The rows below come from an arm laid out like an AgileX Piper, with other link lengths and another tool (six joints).
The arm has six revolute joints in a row. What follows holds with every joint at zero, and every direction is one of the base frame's.
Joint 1 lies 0.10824 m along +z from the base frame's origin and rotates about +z.
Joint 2 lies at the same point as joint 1 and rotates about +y.
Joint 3 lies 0.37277 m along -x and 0.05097 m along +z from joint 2 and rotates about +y.
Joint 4 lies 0.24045 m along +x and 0.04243 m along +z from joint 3 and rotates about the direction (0.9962, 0, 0.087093).
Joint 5 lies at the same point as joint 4 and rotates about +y.
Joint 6 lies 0.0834 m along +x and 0.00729 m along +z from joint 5 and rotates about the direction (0.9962, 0, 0.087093).
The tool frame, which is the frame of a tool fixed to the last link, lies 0.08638 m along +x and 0.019 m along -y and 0.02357 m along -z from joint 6; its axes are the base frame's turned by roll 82.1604, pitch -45.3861 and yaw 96.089 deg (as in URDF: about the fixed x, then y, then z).
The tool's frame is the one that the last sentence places.
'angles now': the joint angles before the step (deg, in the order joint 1, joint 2, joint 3, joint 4, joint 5, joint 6). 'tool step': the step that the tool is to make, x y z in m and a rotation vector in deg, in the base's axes. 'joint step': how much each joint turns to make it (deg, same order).
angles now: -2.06, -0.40, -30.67, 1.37, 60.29, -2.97
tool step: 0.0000, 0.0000, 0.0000, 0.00, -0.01, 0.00
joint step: 0.00, -0.01, 0.00, 0.00, -0.01, 0.00
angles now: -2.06, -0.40, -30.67, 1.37, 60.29, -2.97
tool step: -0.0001, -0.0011, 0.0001, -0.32, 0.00, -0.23
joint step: 0.00, 0.00, 0.00, -0.39, -0.01, 0.00
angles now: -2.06, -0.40, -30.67, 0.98, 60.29, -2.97
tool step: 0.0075, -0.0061, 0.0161, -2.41, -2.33, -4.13
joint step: -2.55, 2.03, -0.77, -2.76, -3.72, -0.01
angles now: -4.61, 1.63, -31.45, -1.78, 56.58, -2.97
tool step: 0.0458, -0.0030, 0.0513, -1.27, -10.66, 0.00
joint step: -0.46, 7.86, 0.10, -0.09, -18.71, 0.01
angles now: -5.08, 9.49, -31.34, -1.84, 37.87, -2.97
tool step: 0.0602, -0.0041, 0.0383, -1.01, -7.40, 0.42
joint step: -0.21, 11.43, 2.06, -0.03, -20.96, -0.07
